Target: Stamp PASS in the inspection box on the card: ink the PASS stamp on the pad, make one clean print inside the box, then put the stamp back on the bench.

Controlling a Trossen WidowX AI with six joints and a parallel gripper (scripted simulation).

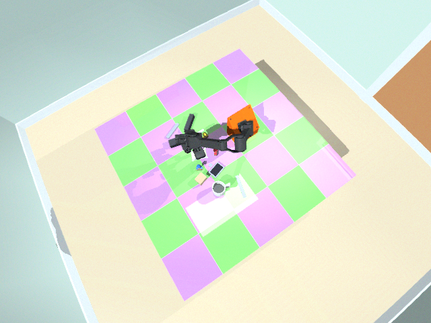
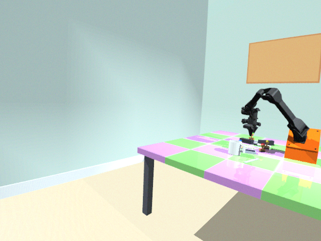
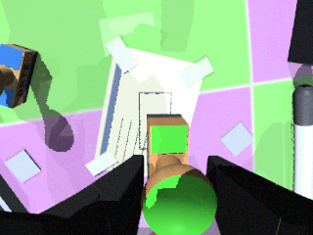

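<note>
Now: gripper tip 10 mm to the right of the white card and 90 mm above it. From my gripper tip the other things lie so: blue-labelled stamp: 40 mm ahead, 100 mm to the left, 70 mm below; red-knobbed stamp: 110 mm behind, 50 mm to the left, 70 mm below; dark slab: 80 mm ahead, 140 mm to the right, 70 mm below.
</note>
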